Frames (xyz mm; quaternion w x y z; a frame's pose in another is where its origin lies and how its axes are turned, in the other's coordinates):
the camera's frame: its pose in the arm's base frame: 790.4 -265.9 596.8 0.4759 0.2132 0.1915 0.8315
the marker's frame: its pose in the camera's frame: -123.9 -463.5 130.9 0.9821 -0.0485 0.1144 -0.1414
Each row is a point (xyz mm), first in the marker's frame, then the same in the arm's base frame.
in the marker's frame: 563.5 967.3 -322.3
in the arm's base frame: 99.8 63.0 487.8
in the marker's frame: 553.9 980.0 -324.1
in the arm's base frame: 91.3 50.6 493.4
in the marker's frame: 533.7 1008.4 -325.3
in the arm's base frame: 73.0 24.9 508.1
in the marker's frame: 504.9 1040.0 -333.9
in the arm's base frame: 52.0 -11.8 519.1
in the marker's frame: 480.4 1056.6 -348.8
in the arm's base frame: 40.3 -42.7 517.3
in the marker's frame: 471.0 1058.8 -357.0
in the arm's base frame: 38.6 -54.3 512.5
